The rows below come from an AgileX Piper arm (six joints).
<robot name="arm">
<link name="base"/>
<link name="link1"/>
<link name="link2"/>
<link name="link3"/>
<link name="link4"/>
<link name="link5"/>
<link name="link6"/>
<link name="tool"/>
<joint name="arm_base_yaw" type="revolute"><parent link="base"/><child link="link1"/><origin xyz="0 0 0.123" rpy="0 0 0"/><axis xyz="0 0 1"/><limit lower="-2.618" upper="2.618"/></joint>
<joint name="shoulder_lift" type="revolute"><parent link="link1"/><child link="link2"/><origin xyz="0 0 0" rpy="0 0 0"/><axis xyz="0 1 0"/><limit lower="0" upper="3.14"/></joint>
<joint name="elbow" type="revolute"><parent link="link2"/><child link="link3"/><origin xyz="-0.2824 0 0.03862" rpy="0 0 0"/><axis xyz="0 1 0"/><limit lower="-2.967" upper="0"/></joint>
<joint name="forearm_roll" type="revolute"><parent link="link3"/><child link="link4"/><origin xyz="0.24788 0 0.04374" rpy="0 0 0"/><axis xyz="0.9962 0 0.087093"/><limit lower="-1.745" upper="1.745"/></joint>
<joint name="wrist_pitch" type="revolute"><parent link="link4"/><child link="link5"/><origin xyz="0 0 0" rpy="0 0 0"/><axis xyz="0 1 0"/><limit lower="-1.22" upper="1.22"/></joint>
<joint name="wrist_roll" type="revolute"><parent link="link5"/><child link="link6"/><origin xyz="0.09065 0 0.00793" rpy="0 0 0"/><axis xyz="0.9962 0 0.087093"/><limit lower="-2.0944" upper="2.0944"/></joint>
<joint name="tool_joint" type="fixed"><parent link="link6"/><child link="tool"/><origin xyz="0 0 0" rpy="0 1.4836 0"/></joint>
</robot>
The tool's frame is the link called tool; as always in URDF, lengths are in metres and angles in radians.
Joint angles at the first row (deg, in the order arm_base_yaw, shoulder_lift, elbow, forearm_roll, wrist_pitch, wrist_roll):
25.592 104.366 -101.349 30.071 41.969 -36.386
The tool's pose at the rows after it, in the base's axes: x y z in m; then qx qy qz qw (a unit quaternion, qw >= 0):
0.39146, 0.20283, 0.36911, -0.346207, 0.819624, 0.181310, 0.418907
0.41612, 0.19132, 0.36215, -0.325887, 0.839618, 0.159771, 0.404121
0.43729, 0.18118, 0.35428, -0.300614, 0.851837, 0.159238, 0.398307
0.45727, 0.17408, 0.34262, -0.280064, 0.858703, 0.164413, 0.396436
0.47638, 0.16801, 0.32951, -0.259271, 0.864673, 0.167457, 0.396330
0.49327, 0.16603, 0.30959, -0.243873, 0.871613, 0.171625, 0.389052
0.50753, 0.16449, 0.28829, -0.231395, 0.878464, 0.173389, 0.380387
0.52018, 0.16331, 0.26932, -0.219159, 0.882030, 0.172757, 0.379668
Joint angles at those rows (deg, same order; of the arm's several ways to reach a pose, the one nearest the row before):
23.696 107.914 -107.594 25.920 45.588 -31.931
21.448 112.605 -114.035 22.140 49.090 -28.224
19.319 116.673 -119.000 21.924 50.760 -26.193
17.616 120.799 -123.247 22.830 51.249 -25.290
16.248 125.048 -127.615 23.204 51.385 -23.973
15.469 129.434 -131.139 23.588 51.385 -22.912
14.894 133.484 -134.042 23.685 51.270 -22.016
14.487 137.118 -136.663 23.576 50.267 -21.213

